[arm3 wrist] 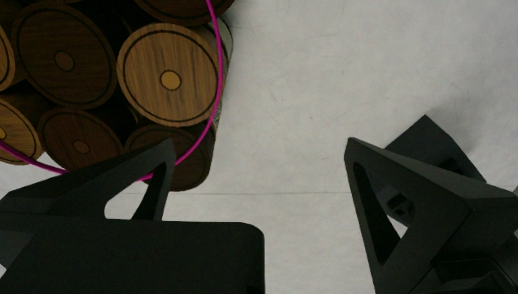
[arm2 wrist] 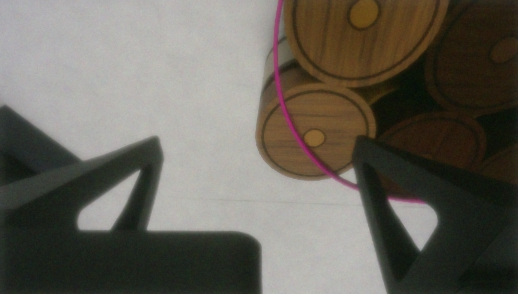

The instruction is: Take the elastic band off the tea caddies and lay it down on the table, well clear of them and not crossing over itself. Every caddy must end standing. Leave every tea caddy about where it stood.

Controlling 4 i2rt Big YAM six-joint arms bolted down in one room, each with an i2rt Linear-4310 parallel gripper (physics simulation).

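Several round tea caddies with wooden lids, light (arm2 wrist: 280, 145) (arm3 wrist: 145, 75) and dark (arm2 wrist: 465, 65) (arm3 wrist: 65, 35), stand close together, at the upper right in the arm2 wrist view and upper left in the arm3 wrist view. The magenta elastic band (arm2 wrist: 275, 50) (arm3 wrist: 220, 65) curves across the outer lids in both views; its height over them is hard to tell. Arm2's gripper (arm2 wrist: 258, 143) is open, its right finger in front of part of the band. Arm3's gripper (arm3 wrist: 260, 143) is open, its left finger in front of the band and a dark caddy. Neither holds anything.
The caddies stand on a pale table (arm2 wrist: 125, 60) (arm3 wrist: 310, 90) with a thin seam line. A dark angular piece (arm2 wrist: 25, 135) shows at the left in the arm2 wrist view, and another dark piece (arm3 wrist: 425, 140) at the right in the arm3 wrist view.
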